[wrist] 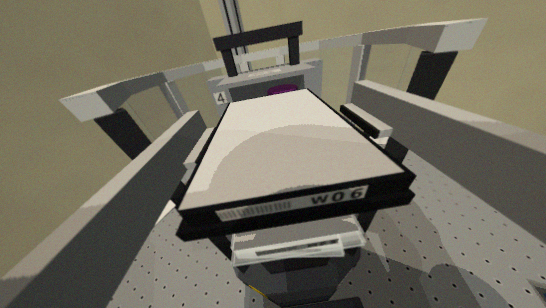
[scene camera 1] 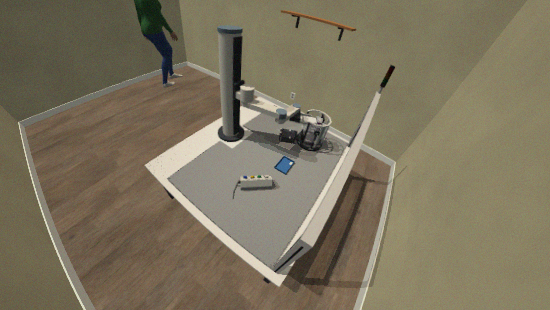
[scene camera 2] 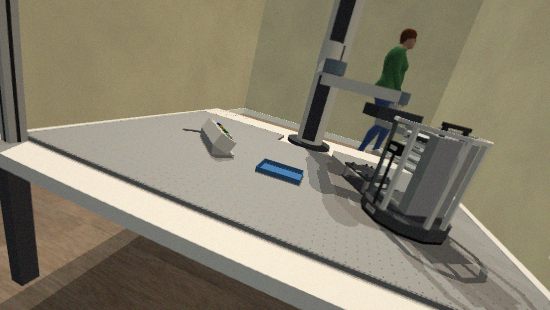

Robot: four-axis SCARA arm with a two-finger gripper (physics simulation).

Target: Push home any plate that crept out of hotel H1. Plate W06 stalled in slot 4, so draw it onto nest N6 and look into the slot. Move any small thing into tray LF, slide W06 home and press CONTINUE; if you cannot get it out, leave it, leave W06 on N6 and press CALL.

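Where they show: gripper, fingertip midpoint: [wrist: 276, 109] [scene camera 1: 312, 120] [scene camera 2: 423, 136]; arm's base, link origin: [scene camera 1: 231, 133] [scene camera 2: 308, 144].
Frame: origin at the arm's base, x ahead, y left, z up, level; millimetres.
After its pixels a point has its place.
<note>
Plate W06 [wrist: 295, 142] {y 350, x 552, z 267 mm}, white-topped with a black rim, lies level in front of slot 4 of the grey hotel H1 [wrist: 313, 82] {y 373, x 694, z 262 mm} [scene camera 2: 431, 172] {y 386, x 745, z 200 mm} in the wrist view. Its far edge is near the slot mouth. A purple round thing [wrist: 283, 90] {y 394, x 646, z 267 mm} shows behind it in the slot; its lower part is hidden. My gripper [wrist: 276, 109] {y 380, x 595, z 267 mm} is open, its fingers on both sides of W06, holding nothing. A clear plate [wrist: 298, 245] {y 344, x 528, z 209 mm} with a label shows below W06. Blue tray LF [scene camera 1: 285, 165] {y -3, x 611, z 15 mm} [scene camera 2: 279, 172] {y -8, x 604, z 14 mm} lies on the table. Nest N6 cannot be made out surely.
A white button box [scene camera 1: 256, 182] {y -322, x 557, z 80 mm} [scene camera 2: 217, 139] {y -249, x 638, z 71 mm} stands beyond the tray with its cable. Pale posts and a ring [scene camera 2: 442, 131] {y 369, x 747, z 301 mm} surround the hotel, which has a black handle [wrist: 258, 36] {y 422, x 662, z 316 mm} on top. The arm column [scene camera 1: 230, 85] {y -50, x 56, z 518 mm} stands at the table edge. A person [scene camera 1: 152, 22] [scene camera 2: 394, 67] stands behind the table.
</note>
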